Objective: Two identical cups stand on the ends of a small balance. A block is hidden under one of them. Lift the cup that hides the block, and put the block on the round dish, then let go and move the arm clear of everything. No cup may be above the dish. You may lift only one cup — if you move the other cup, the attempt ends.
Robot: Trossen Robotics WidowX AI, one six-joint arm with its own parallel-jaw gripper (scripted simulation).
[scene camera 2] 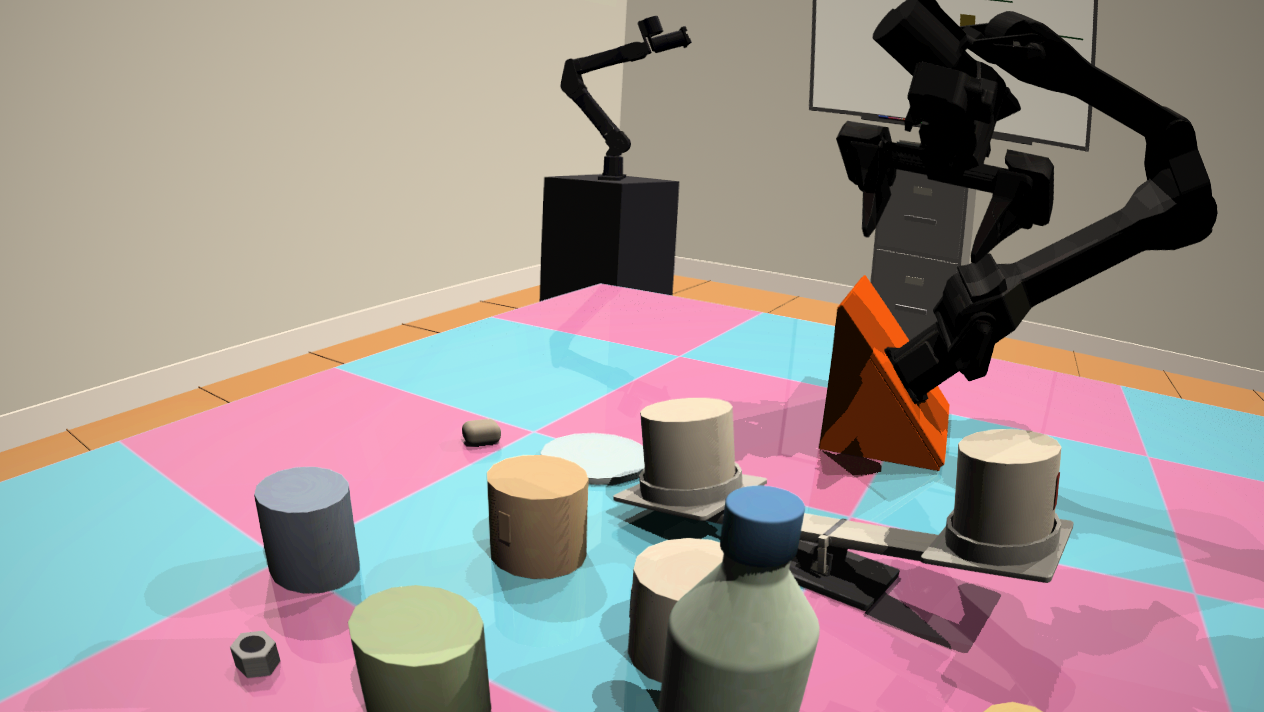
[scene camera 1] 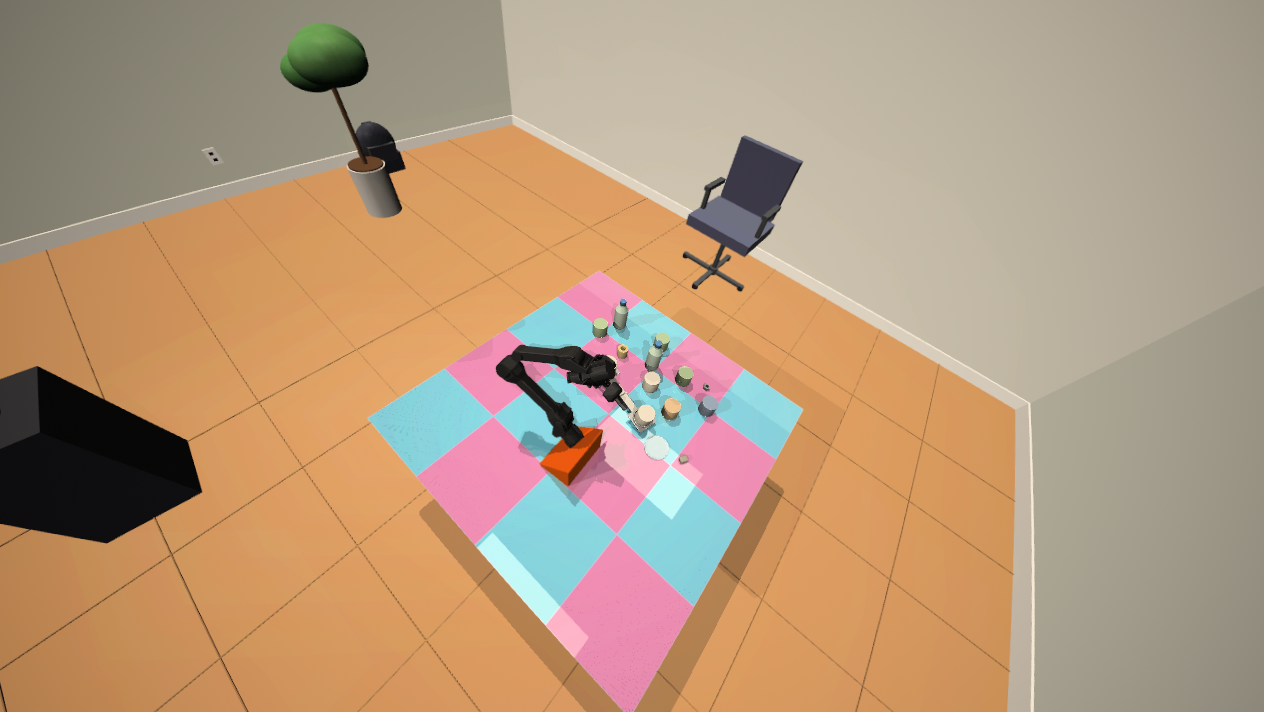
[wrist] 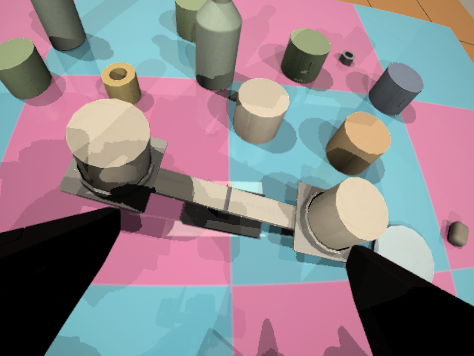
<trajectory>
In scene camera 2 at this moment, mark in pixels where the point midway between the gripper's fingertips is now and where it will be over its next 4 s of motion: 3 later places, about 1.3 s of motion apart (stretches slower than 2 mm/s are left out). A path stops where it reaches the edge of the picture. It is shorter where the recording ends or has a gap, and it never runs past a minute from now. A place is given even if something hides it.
My gripper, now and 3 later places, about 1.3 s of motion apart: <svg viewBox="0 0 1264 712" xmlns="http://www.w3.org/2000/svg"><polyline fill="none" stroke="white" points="918,246 749,322 688,419 688,454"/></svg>
</trajectory>
